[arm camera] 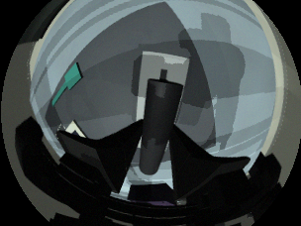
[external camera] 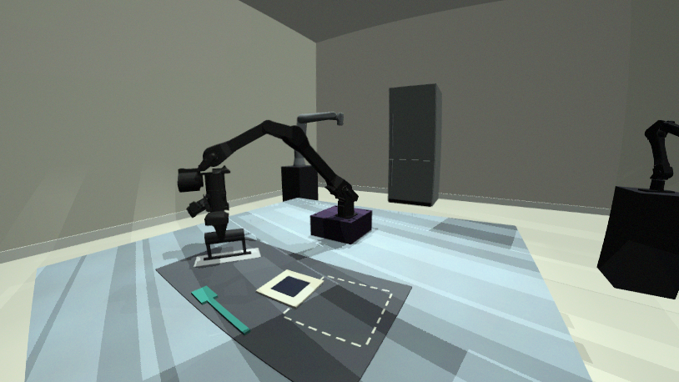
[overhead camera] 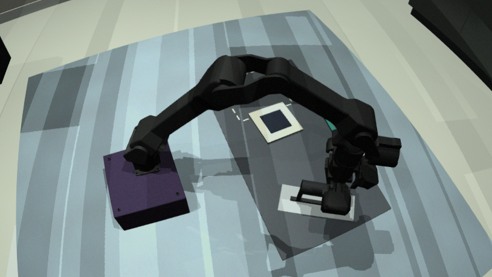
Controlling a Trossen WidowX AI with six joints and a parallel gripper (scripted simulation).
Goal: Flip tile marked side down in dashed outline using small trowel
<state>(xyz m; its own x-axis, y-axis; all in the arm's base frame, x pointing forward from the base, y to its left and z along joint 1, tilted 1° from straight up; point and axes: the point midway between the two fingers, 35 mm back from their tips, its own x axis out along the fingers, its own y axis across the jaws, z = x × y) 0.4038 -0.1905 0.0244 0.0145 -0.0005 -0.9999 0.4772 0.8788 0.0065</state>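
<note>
Right now the trowel is 1 cm ahead of my gripper tip and 3 cm below it. The rest, counted from my gripper tip: teal tool: 13 cm ahead, 21 cm to the left, 6 cm below; tile: 3 cm behind, 29 cm to the left, 6 cm below.
</note>
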